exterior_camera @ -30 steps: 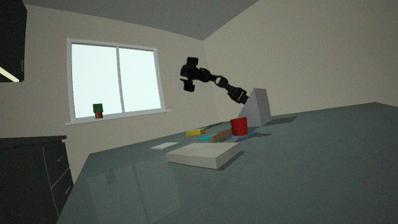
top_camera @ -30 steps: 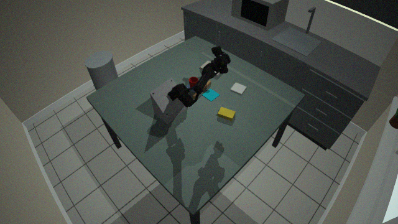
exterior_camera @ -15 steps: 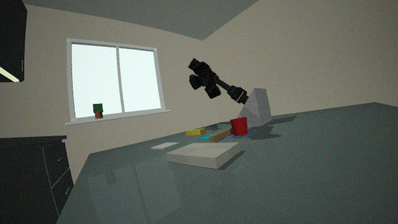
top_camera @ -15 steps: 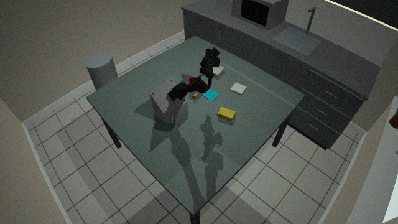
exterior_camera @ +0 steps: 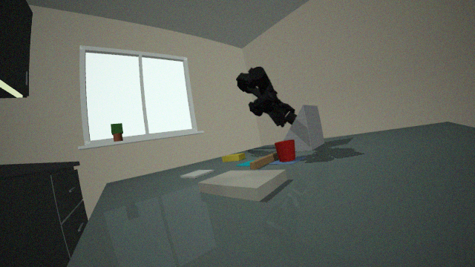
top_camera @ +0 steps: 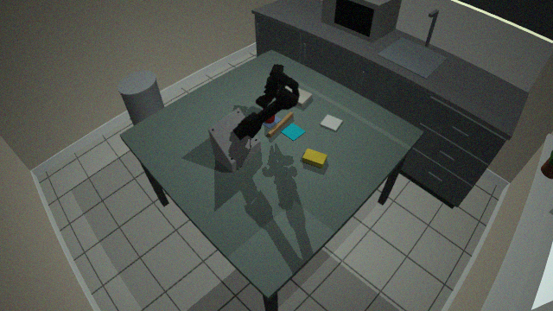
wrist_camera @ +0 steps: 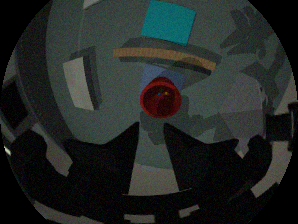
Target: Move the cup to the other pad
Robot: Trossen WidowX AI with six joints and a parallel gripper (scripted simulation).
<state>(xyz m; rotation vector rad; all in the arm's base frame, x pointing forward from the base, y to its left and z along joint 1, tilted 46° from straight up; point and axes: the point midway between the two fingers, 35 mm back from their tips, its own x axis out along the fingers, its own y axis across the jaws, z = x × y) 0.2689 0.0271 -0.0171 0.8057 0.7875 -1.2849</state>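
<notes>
Right now the red cup is 10 mm behind my gripper tip and 90 mm below it. Round my gripper tip: cyan pad: 170 mm to the right, 140 mm below; then blue pad: 10 mm behind, 140 mm below; then wooden bar: 80 mm to the right, 130 mm below.
</notes>
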